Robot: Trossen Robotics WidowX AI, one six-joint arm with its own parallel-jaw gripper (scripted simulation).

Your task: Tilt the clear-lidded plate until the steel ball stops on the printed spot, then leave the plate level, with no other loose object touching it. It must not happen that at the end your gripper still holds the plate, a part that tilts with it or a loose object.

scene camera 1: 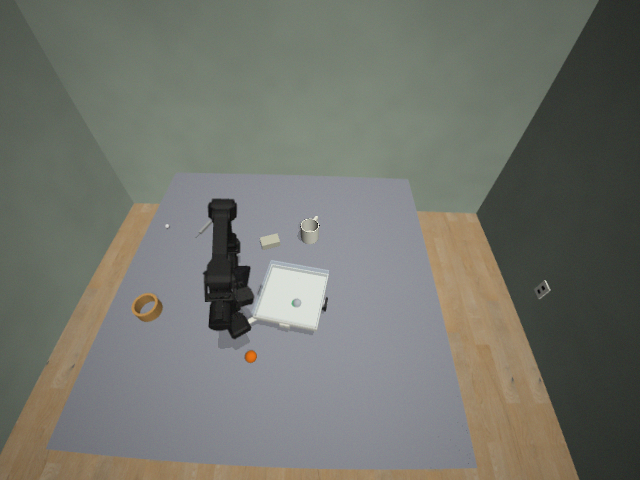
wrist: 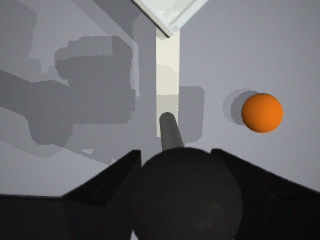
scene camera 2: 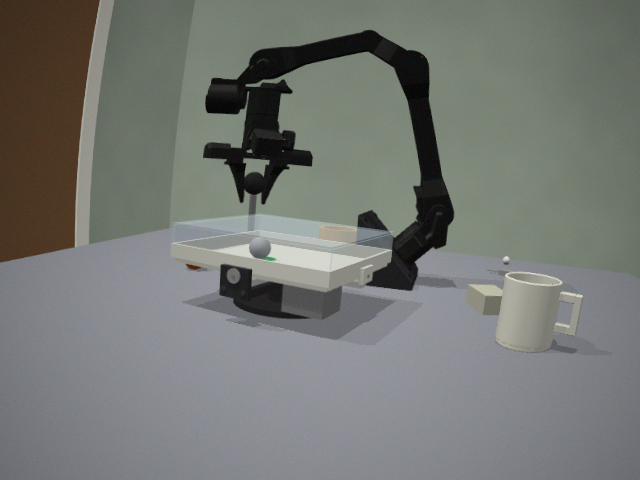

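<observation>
I see my gripper here, and I find it in the wrist view and in scene camera 1 as well. There is a mug in sight, with a pivot base, an orange ball and a beige block.
</observation>
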